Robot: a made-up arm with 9 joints. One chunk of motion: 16 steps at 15 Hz.
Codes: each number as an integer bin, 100 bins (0 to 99) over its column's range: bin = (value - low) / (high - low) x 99, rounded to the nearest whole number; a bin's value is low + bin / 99 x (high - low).
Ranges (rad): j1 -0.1..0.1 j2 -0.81..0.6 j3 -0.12..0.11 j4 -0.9..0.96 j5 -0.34..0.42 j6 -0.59..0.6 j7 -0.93..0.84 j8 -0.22..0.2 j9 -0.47..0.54
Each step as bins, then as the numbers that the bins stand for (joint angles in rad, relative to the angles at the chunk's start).
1 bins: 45 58 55 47 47 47 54 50 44
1 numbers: -0.0091 0.0161 0.0078 -0.0170 0.0208 -0.0251 0.0355 -0.0079 -0.0211
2 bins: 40 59 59 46 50 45 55 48 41
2 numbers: -0.0192 0.0303 0.0171 -0.0358 0.0438 -0.0491 0.0533 -0.0164 -0.0517
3 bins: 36 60 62 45 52 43 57 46 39
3 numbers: -0.0273 0.0445 0.0240 -0.0545 0.0592 -0.0731 0.0891 -0.0248 -0.0721
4 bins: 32 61 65 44 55 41 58 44 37
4 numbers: -0.0354 0.0588 0.0310 -0.0733 0.0822 -0.0972 0.1070 -0.0333 -0.0925
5 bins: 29 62 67 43 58 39 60 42 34
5 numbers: -0.0414 0.0730 0.0357 -0.0921 0.1053 -0.1212 0.1427 -0.0418 -0.1231
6 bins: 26 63 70 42 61 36 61 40 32
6 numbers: -0.0475 0.0873 0.0426 -0.1109 0.1283 -0.1573 0.1606 -0.0503 -0.1435
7 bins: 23 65 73 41 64 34 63 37 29
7 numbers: -0.0535 0.1158 0.0496 -0.1297 0.1513 -0.1813 0.1964 -0.0630 -0.1741
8 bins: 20 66 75 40 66 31 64 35 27
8 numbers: -0.0596 0.1300 0.0542 -0.1485 0.1667 -0.2174 0.2142 -0.0715 -0.1945
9 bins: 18 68 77 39 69 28 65 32 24
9 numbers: -0.0636 0.1585 0.0589 -0.1673 0.1897 -0.2534 0.2321 -0.0842 -0.2252
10 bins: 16 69 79 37 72 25 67 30 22
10 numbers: -0.0677 0.1727 0.0635 -0.2048 0.2127 -0.2895 0.2679 -0.0927 -0.2456
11 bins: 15 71 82 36 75 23 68 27 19
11 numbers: -0.0697 0.2012 0.0705 -0.2236 0.2358 -0.3135 0.2858 -0.1055 -0.2762
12 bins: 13 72 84 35 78 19 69 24 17
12 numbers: -0.0737 0.2155 0.0752 -0.2424 0.2588 -0.3616 0.3036 -0.1182 -0.2966
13 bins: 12 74 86 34 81 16 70 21 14
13 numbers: -0.0758 0.2439 0.0798 -0.2612 0.2818 -0.3977 0.3215 -0.1309 -0.3272
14 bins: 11 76 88 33 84 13 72 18 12
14 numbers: -0.0778 0.2724 0.0844 -0.2800 0.3048 -0.4337 0.3573 -0.1436 -0.3476
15 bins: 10 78 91 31 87 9 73 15 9
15 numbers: -0.0798 0.3009 0.0914 -0.3176 0.3279 -0.4818 0.3752 -0.1564 -0.3782
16 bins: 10 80 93 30 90 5 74 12 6
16 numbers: -0.0798 0.3294 0.0961 -0.3364 0.3509 -0.5299 0.3930 -0.1691 -0.4088
